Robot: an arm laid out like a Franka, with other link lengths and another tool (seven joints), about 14 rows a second.
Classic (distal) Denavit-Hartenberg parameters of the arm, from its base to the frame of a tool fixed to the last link. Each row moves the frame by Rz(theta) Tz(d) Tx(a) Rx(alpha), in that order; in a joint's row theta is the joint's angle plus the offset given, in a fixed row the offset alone. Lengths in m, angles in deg.
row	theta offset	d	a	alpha
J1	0	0.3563	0	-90
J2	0	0	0	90
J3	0	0.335	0.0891	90
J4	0	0	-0.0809	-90
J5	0	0.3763	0	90
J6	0	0	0.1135	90
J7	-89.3	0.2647	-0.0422	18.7
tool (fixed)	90	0.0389	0	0
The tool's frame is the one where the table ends.
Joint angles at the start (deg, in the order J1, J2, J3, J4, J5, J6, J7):
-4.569, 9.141, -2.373, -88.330, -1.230, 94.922, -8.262
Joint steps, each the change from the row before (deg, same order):
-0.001, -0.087, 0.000, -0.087, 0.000, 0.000, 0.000
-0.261, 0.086, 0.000, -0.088, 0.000, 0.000, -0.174
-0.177, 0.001, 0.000, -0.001, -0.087, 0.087, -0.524
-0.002, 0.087, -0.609, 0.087, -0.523, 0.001, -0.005
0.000, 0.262, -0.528, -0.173, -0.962, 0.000, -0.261
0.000, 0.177, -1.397, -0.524, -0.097, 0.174, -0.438
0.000, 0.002, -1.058, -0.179, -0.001, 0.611, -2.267
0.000, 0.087, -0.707, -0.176, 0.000, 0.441, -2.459
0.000, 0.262, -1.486, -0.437, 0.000, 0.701, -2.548
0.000, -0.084, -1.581, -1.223, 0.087, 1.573, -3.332
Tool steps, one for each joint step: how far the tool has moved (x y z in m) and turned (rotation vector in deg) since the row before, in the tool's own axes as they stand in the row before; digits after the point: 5 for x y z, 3 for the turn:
-0.00052, -0.00004, -0.00002, 0.004, 0.000, 0.000
-0.00015, 0.00271, 0.00191, 0.058, -0.178, 0.068
0.00030, 0.00248, -0.00026, -0.198, 0.068, -0.308
-0.00135, 0.00898, 0.00031, -0.377, -0.101, 0.714
-0.00095, 0.01008, 0.00413, -0.852, -0.601, 0.457
-0.00236, 0.01433, 0.00764, 0.134, -0.627, 0.909
0.00133, 0.01162, 0.00041, -0.564, 0.351, -1.103
0.00174, 0.00789, 0.00139, -0.680, 0.120, -1.640
0.00033, 0.01560, 0.00599, -0.530, -0.121, -0.996
0.00090, 0.01631, 0.00738, -0.766, 0.310, -1.650

